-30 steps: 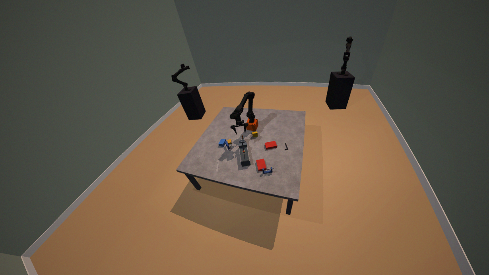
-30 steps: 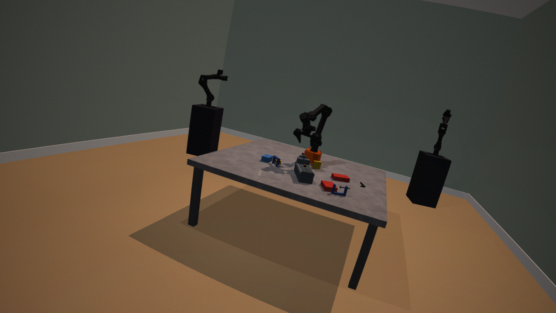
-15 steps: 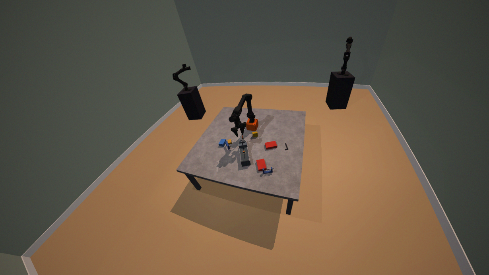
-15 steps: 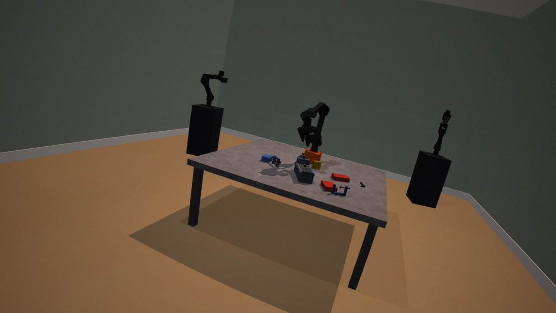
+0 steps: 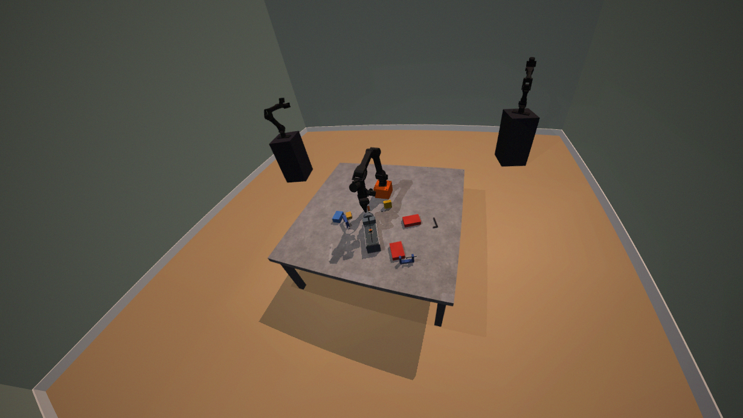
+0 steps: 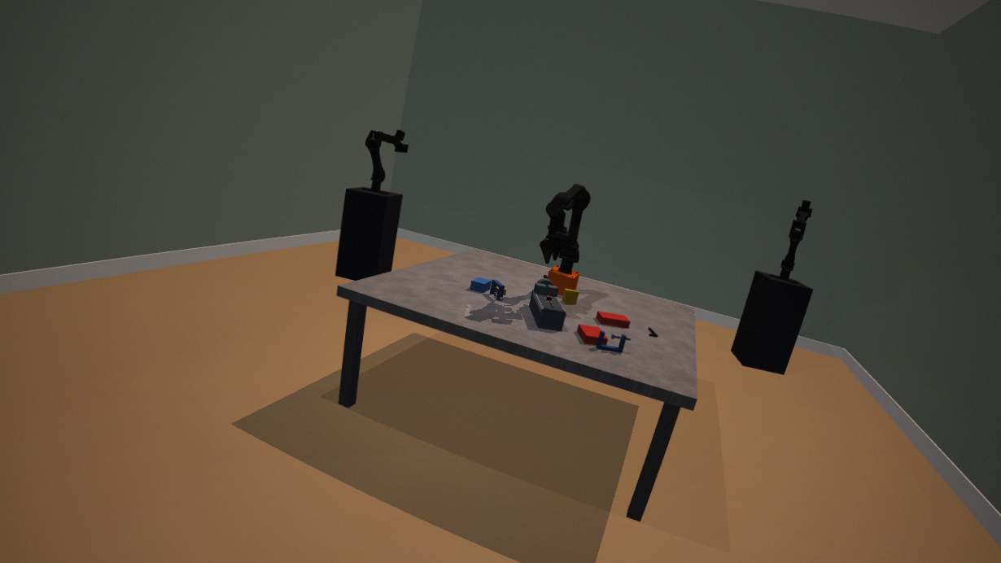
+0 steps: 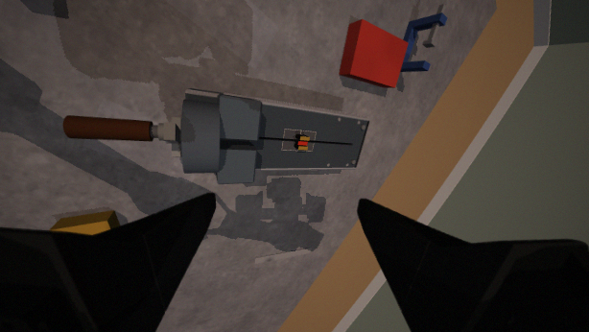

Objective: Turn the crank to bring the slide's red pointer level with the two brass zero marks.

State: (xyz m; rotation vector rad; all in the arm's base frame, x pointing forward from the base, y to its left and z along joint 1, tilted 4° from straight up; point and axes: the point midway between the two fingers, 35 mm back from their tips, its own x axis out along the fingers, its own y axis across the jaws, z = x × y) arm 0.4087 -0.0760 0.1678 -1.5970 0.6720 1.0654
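My gripper tip is 11 cm past the brown crank handle, 9 cm above it and 1 cm to the left of it. The rest, counted from my gripper tip: yellow cube (25 cm behind, 18 cm below, 11 cm to the left); red pointer (13 cm below, 7 cm ahead, 2 cm to the left); blue block (27 cm to the right, 19 cm below, 14 cm behind).
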